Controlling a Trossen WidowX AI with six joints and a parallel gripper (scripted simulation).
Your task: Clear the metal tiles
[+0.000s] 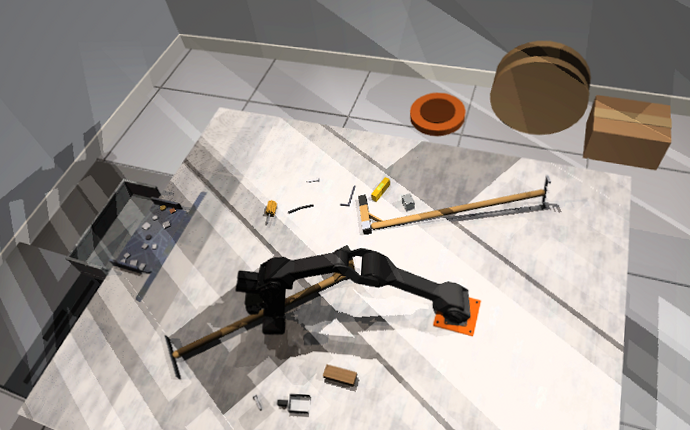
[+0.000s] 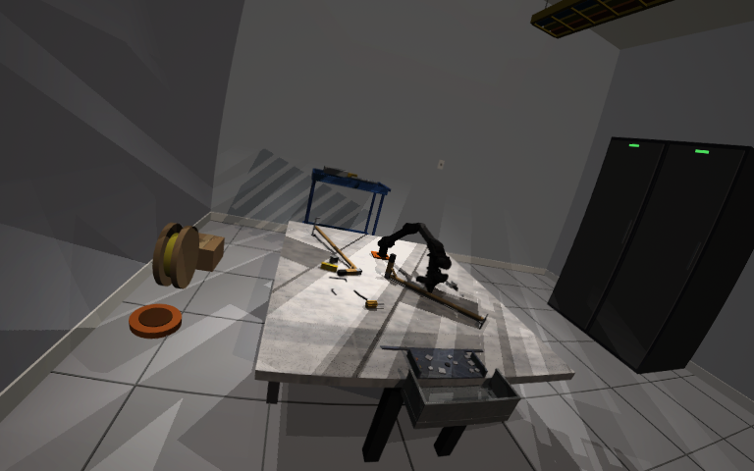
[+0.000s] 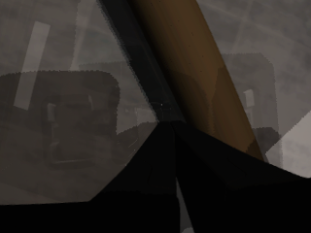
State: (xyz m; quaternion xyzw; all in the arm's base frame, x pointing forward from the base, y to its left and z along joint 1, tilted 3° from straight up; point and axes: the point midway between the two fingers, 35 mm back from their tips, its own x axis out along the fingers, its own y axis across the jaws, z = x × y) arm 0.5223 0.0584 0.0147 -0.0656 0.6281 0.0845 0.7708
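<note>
Now: the long scraper 30 mm ahead of my gripper tip and 50 mm above it. Round my gripper tip: wooden block 230 mm behind, 160 mm to the left; yellow-handled tool 100 mm ahead, 380 mm to the right; small grey device 110 mm behind, 250 mm to the left, 10 mm below.
</note>
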